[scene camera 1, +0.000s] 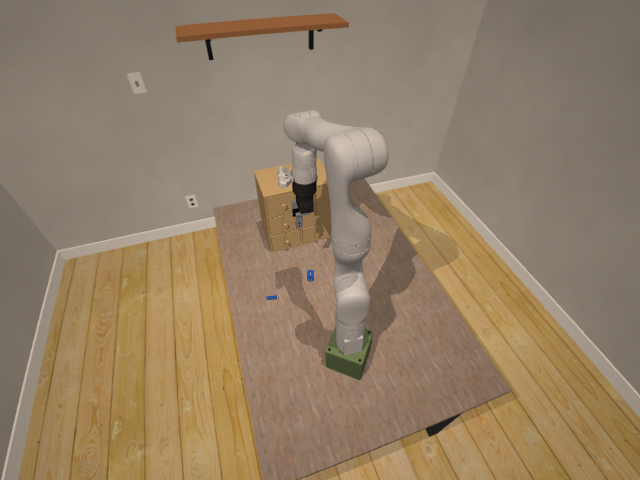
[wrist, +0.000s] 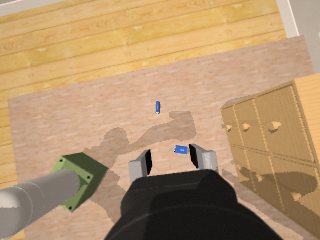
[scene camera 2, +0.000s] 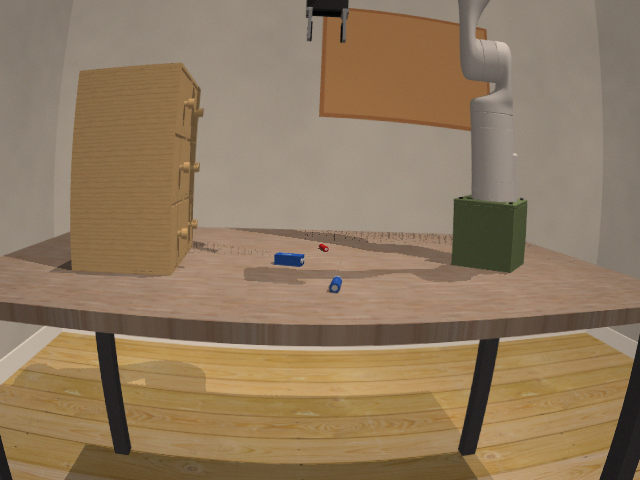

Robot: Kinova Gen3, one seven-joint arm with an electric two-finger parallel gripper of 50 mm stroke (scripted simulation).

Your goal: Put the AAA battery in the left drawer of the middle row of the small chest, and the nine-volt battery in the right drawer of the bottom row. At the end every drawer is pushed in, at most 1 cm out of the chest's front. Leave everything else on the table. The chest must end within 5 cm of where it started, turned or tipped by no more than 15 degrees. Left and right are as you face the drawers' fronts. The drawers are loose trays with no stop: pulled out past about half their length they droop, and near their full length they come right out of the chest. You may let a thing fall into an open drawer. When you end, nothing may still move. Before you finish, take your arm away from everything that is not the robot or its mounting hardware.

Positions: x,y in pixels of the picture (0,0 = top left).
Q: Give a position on a wooden chest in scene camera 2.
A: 124,133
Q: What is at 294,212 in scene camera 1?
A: My gripper.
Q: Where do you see a wooden chest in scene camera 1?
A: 266,180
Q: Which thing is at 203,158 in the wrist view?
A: My gripper.
